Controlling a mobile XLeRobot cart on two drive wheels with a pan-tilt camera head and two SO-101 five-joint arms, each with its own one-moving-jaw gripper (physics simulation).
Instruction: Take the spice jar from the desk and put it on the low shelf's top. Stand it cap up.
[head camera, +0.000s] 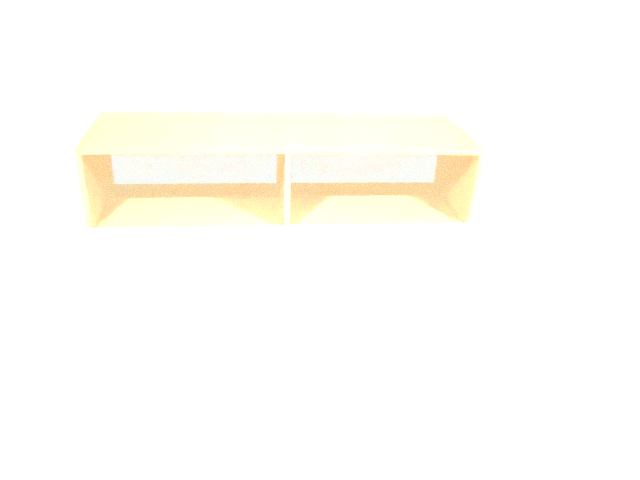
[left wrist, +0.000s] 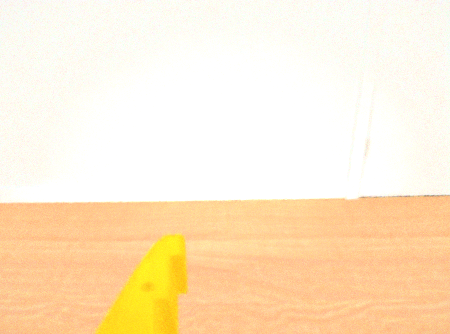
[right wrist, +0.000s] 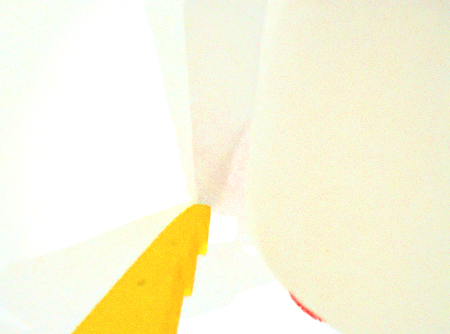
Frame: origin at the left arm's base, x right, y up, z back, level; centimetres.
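Seen in the pictures: left hand, tool point: (left wrist: 185, 255); right hand, tool point: (right wrist: 209, 223).
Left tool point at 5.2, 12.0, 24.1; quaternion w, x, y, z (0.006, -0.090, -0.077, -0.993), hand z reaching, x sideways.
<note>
A point is followed by its place in that frame, as x, y, z.
The low shelf (head camera: 279, 134) @(19.3, -16.5, -178.6) shows in the head view, pale wood with two open compartments and a bare top. In the right wrist view a large cream shape with a thin red edge at its lower side, which looks like the spice jar (right wrist: 350, 150), fills the right side, very close to the camera. Its cap and tilt cannot be told. My right gripper (right wrist: 207, 215) is open; its yellow notched jaw points up just left of the jar, apart from it in the picture, and the moving jaw is out of view. My left gripper (left wrist: 184, 245) is open and empty, one jaw showing.
The left wrist view shows a wood-grain floor (left wrist: 300, 260) @(-14.7, -77.5, 126.6) meeting a white wall (left wrist: 200, 125) @(29.2, -36.8, 172.7), with a thin upright strip at the right. Pale shadows lie around the right jaw on a washed-out white surface (right wrist: 75, 150) @(34.7, -5.5, -24.4). Glare hides the surroundings of the shelf.
</note>
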